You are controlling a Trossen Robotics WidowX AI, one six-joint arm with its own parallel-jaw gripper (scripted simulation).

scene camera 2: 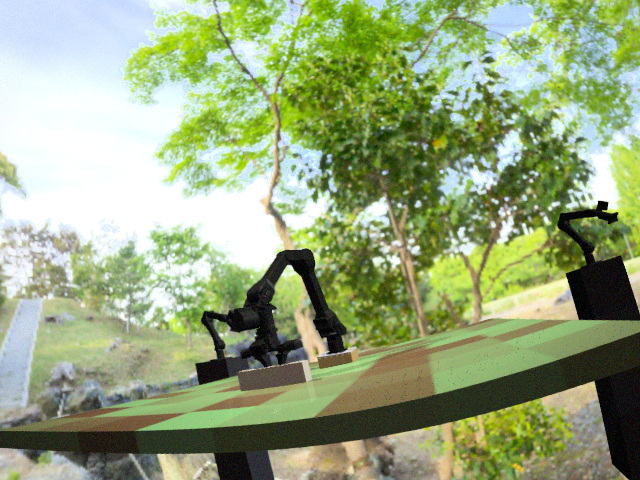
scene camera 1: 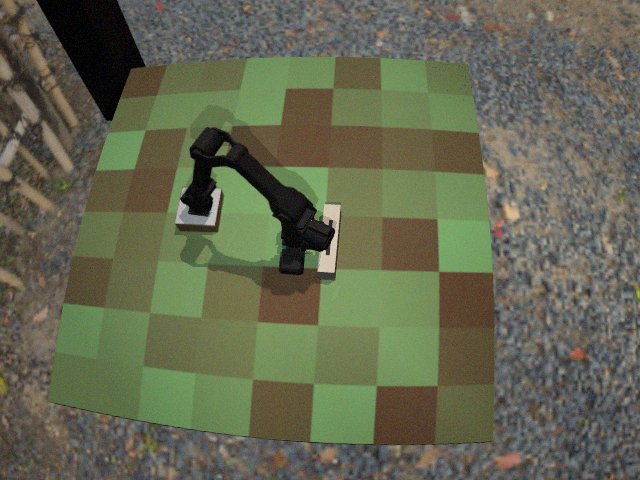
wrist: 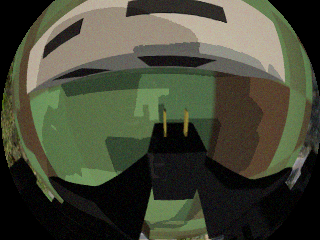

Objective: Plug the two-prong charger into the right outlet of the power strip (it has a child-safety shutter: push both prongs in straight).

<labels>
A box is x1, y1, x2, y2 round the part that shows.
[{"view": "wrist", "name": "gripper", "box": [9, 151, 316, 239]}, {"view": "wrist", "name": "black two-prong charger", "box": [147, 108, 206, 199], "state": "held by the gripper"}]
</labels>
